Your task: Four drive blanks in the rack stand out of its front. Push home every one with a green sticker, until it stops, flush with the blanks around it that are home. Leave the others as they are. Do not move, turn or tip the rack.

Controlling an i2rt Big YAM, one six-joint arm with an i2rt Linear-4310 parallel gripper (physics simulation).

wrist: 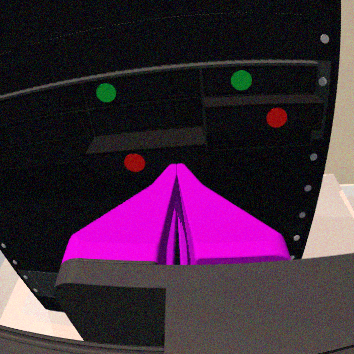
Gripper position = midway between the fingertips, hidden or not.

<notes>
In view: my gripper [176,175] and a rack [246,102].
</notes>
